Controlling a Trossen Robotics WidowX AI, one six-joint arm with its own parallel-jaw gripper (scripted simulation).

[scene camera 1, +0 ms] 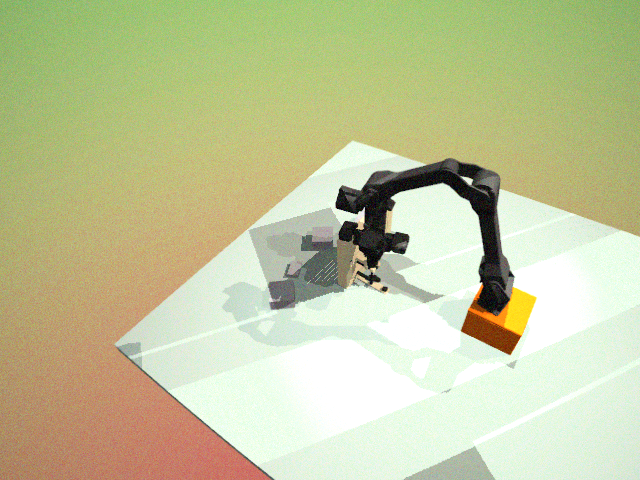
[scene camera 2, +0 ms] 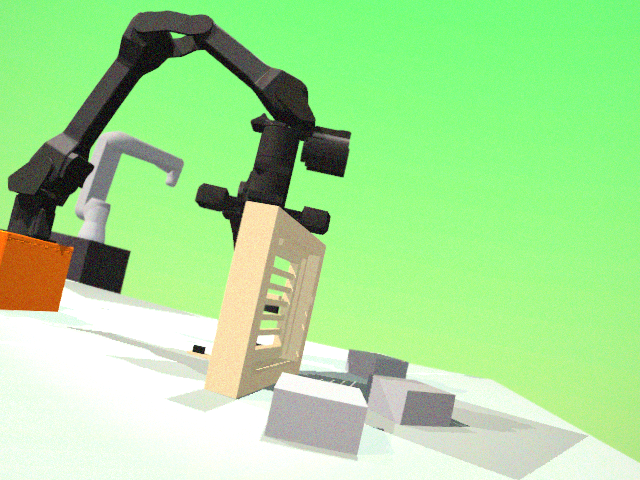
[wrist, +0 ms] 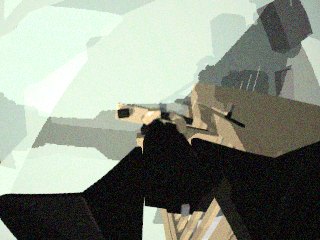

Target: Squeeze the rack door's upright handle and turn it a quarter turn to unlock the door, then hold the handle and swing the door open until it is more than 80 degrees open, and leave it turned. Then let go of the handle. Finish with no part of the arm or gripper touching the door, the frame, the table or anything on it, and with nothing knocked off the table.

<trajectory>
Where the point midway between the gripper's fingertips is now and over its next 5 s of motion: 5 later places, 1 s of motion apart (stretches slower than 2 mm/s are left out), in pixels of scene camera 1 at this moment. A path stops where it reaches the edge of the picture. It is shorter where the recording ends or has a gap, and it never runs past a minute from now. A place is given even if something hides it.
My gripper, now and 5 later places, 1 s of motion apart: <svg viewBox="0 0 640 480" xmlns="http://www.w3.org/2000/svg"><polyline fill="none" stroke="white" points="372,257 372,258 373,258 378,259 401,260 421,254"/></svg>
</trajectory>
